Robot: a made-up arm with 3 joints. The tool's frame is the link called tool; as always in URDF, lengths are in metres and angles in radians.
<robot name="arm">
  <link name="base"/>
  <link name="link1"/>
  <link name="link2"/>
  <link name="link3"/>
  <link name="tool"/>
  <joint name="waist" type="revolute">
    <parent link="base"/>
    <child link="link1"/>
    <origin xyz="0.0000 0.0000 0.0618" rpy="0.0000 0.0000 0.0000"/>
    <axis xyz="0 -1 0"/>
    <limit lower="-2.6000" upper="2.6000" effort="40" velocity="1.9"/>
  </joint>
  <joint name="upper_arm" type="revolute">
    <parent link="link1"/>
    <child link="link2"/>
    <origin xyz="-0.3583 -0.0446 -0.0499" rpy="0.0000 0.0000 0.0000"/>
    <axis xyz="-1 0 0"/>
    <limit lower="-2.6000" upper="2.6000" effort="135" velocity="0.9"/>
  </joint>
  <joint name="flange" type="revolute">
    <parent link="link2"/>
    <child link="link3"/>
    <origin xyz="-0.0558 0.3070 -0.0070" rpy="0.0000 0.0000 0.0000"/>
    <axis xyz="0 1 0"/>
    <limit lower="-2.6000" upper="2.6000" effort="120" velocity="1.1"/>
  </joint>
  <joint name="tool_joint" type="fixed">
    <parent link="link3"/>
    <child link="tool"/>
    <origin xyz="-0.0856 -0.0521 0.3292" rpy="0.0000 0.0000 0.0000"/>
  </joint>
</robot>
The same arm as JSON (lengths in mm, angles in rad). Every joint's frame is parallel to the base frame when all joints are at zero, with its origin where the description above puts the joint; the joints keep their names.
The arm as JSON. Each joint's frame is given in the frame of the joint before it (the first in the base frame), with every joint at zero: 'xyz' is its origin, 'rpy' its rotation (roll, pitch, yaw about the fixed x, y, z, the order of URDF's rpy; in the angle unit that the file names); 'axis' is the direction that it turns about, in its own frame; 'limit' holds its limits. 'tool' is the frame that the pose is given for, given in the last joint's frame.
{"units": {"length": "mm", "angle": "rad"}, "joints": [{"name": "waist", "type": "revolute", "origin": {"xyz": [0.0, 0.0, 61.8], "rpy": [0.0, 0.0, 0.0]}, "axis": "-y", "limit": {"lower": -2.6, "upper": 2.6}}, {"name": "upper_arm", "type": "revolute", "origin": {"xyz": [-358.3, -44.6, -49.9], "rpy": [0.0, 0.0, 0.0]}, "axis": "-x", "limit": {"lower": -2.6, "upper": 2.6}}, {"name": "flange", "type": "revolute", "origin": {"xyz": [-55.8, 307.0, -7.0], "rpy": [0.0, 0.0, 0.0]}, "axis": "+y", "limit": {"lower": -2.6, "upper": 2.6}}], "tool": {"origin": {"xyz": [-85.6, -52.1, 329.2], "rpy": [0.0, 0.0, 0.0]}}}
